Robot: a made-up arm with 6 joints.
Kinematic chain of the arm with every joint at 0, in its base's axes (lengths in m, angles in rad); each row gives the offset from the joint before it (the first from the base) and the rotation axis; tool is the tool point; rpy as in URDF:
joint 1: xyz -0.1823 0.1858 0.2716 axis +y
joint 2: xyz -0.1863 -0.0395 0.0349 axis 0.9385 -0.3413 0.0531
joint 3: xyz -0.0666 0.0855 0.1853 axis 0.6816 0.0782 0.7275
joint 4: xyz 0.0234 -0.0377 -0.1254 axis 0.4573 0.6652 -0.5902
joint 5: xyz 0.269 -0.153 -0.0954 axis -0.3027 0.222 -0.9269
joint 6: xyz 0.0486 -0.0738 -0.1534 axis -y
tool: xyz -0.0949 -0.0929 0.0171 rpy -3.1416 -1.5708 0
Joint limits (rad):
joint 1: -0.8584..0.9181
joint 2: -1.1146..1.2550
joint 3: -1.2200..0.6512
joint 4: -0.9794..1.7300
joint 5: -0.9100..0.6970
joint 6: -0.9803..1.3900
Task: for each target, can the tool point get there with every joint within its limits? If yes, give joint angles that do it. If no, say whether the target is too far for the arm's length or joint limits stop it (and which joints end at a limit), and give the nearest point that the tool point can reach.
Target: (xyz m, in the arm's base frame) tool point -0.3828 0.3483 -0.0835
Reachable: yes | joints -0.2634 0.6249 0.5065 0.9469 0.1471 0.1860
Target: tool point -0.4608 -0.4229 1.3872
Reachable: no: too far | nearest point -0.3468 -0.1940 0.9307 | short by 0.523 m
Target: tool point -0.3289 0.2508 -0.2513
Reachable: yes | joints -0.5671 0.9733 -0.6268 1.3381 -0.2906 -0.7649
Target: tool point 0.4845 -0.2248 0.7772
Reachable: no: joint limits stop it (at a limit: joint 1, joint 3, joint 6) | nearest point 0.2589 -0.1128 0.6928 | short by 0.266 m
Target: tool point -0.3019 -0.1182 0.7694
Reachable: yes | joints 0.1743 -0.7798 -0.8512 0.1233 -0.2193 -0.7136
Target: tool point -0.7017 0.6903 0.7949
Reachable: no: joint limits stop it (at a limit: joint 2, joint 3, joint 4, joint 6) | nearest point -0.6052 0.6022 0.6977 | short by 0.163 m
